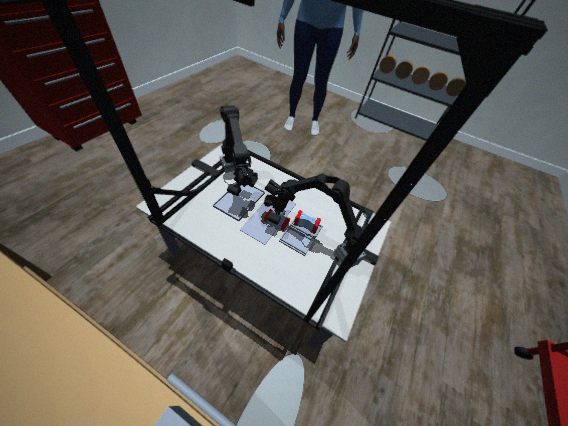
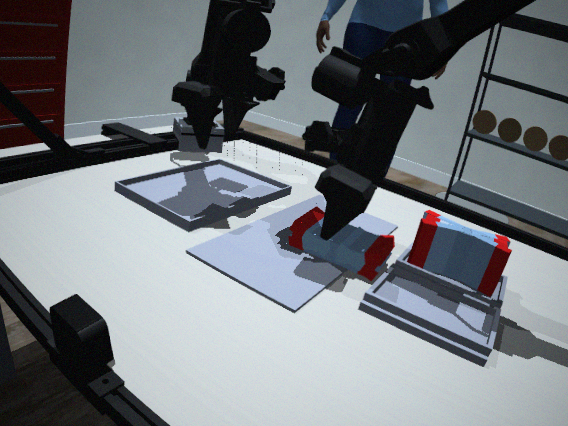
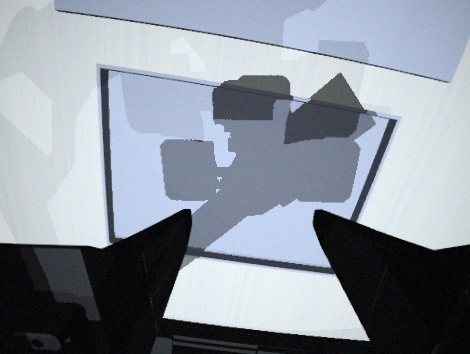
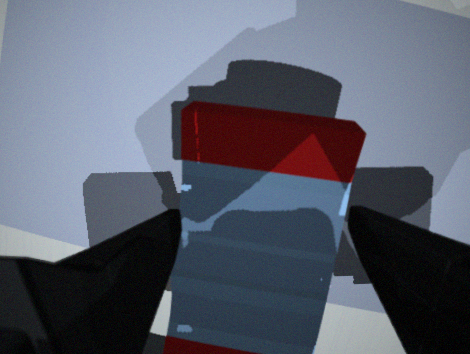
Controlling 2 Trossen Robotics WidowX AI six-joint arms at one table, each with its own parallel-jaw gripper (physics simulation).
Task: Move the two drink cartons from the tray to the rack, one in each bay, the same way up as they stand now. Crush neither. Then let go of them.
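Frame: origin at the left arm's base, x ahead, y left, z up, level; metres.
Seen in the pictures: left gripper, between the fingertips: [image 1: 240, 191] [image 2: 216, 144] [image 3: 252, 216]; right gripper, between the fingertips: [image 2: 330, 229] [image 4: 264, 218]; left arm's base, origin of its link: [image 1: 229, 159].
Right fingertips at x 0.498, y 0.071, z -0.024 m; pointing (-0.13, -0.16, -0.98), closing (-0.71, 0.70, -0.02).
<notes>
Pixels of each thing's top centre, then the offset from my right fingertips to it. Level surfaces: height alone.
- blue carton with red ends, centre of its top: [image 4: 252, 278] [image 2: 346, 226] [image 1: 277, 217] dx +0.018, dy +0.011, dz +0.013 m
- carton, centre of its top: [image 2: 467, 230] [image 1: 308, 218] dx +0.106, dy +0.149, dz +0.046 m
- two-bay rack, centre of its top: [image 2: 447, 283] [image 1: 302, 231] dx +0.141, dy +0.102, dz -0.012 m
- flat mat, height of its surface: dz -0.028 m
A blue carton with red ends [image 2: 345, 256] [image 4: 260, 285] [image 1: 285, 223] lies on the flat mat, one end over its edge. Its body looks narrower in the middle. My right gripper [image 2: 337, 233] [image 4: 264, 218] is open, its fingers on either side of this carton, close to its sides. The other carton [image 2: 457, 255] [image 1: 307, 223] is in the rear bay of the two-bay rack [image 2: 425, 332] [image 1: 293, 247], red ends left and right. The front bay is empty. My left gripper [image 2: 216, 142] [image 3: 252, 216] is open and empty, above the near edge of the tray [image 2: 152, 207] [image 3: 106, 160], which holds no carton.
The flat mat [image 2: 240, 265] [image 1: 255, 232] [image 4: 60, 75] lies between the tray and the rack. A small grey block-like mount [image 2: 197, 142] stands behind the tray. A dark frame rail and a black box [image 2: 82, 330] run along the front table edge. Shadows cross the tray and mat.
</notes>
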